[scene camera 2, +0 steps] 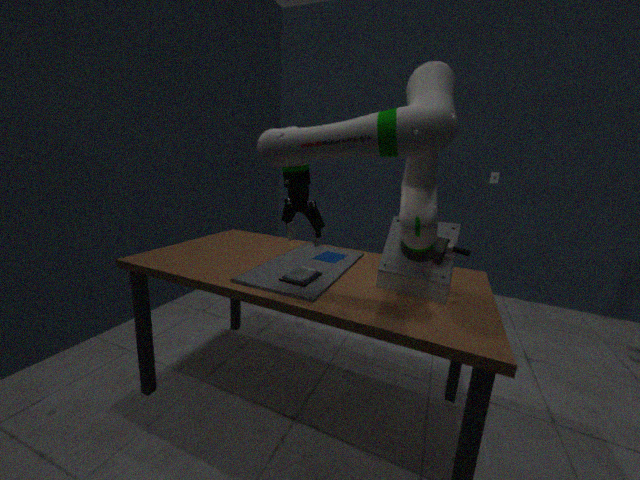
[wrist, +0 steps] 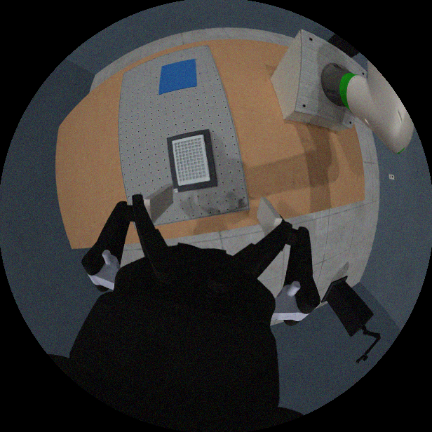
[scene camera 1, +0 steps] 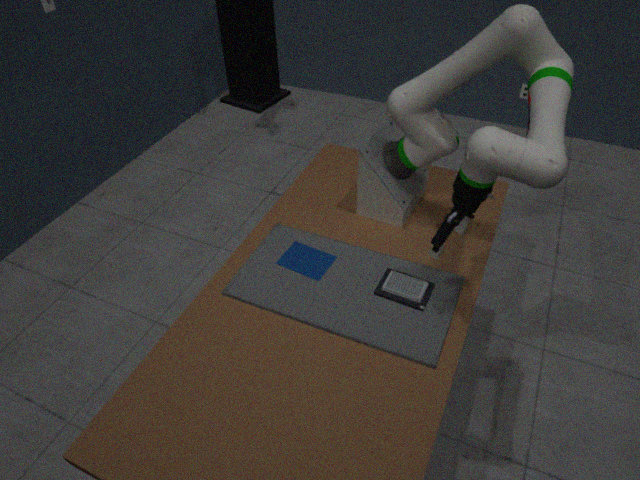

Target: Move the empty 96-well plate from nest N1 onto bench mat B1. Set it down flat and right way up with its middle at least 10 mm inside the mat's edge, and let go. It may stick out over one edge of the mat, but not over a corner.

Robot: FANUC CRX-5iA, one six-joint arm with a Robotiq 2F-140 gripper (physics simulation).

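Frame: origin at the arm's base, x right, y back, z down, level; metres.
Seen in the pictures: gripper, between the fingertips: (scene camera 2: 304, 242) (scene camera 1: 446, 244); arm's base, origin of its link: (scene camera 2: 419, 246) (scene camera 1: 396, 161).
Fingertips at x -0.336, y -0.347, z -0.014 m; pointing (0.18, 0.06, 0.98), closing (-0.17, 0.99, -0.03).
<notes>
Pixels of each thing's top centre, then the offset from my fingertips to it. Level surfaces: height alone.
- white 96-well plate, centre of its top: (scene camera 1: 405, 284) (scene camera 2: 301, 272) dy -0.067, dx +0.085, dz +0.160 m
- dark nest N1, centre of its top: (scene camera 1: 404, 286) (scene camera 2: 301, 274) dy -0.067, dx +0.085, dz +0.172 m
- flat blue mat B1, height of its surface: dz +0.184 m
- grey perforated board, height of its surface: dz +0.187 m
- orange-brown table, height of its surface: dz +0.199 m
The white 96-well plate (scene camera 1: 404, 286) (scene camera 2: 303, 273) (wrist: 191, 160) lies flat, wells up, in the dark nest N1 (scene camera 1: 398, 301) (wrist: 213, 160). The flat blue mat B1 (scene camera 1: 307, 259) (scene camera 2: 329, 256) (wrist: 178, 77) lies apart from the nest on the same grey board. My gripper (scene camera 1: 448, 239) (scene camera 2: 303, 239) (wrist: 215, 199) is open, with no object between its fingers. It hangs above table height, off to one side of the plate; in the wrist view the plate shows beyond the fingertips, nearer the left one.
The grey perforated board (scene camera 1: 330, 310) (scene camera 2: 258, 279) (wrist: 145, 115) lies on the orange-brown table (scene camera 1: 289, 392) (scene camera 2: 191, 253) (wrist: 90, 165). The robot's pale base block (scene camera 1: 382, 196) (scene camera 2: 413, 284) (wrist: 287, 85) stands beside the board. A dark column (scene camera 1: 248, 51) stands on the floor behind the table.
</notes>
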